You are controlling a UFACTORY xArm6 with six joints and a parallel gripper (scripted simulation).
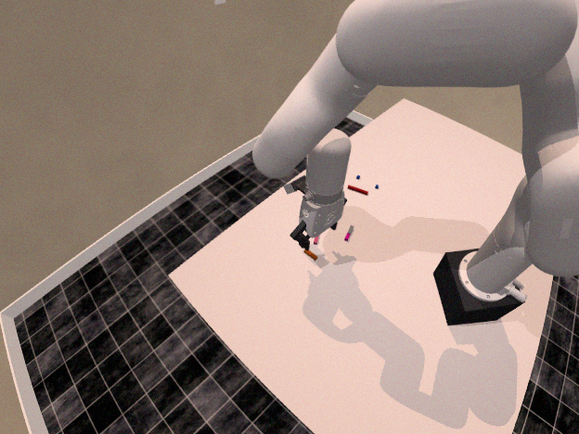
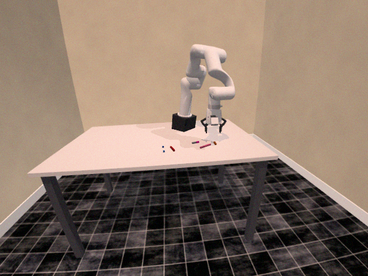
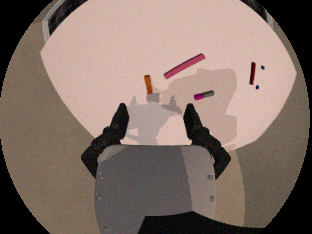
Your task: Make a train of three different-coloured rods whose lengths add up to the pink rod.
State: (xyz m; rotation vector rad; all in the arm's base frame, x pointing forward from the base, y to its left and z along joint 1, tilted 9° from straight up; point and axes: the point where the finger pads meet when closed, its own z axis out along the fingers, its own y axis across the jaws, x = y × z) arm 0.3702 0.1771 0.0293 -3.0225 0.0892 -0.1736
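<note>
Now: the orange rod 90 mm below my hand and 20 mm to the left of it. The rest, counted from my hand: magenta rod 100 mm to the right, 90 mm below, 30 mm behind; then grey rod 130 mm to the right, 90 mm below, 20 mm behind; then pink rod 90 mm below, 60 mm to the right, 40 mm ahead.
</note>
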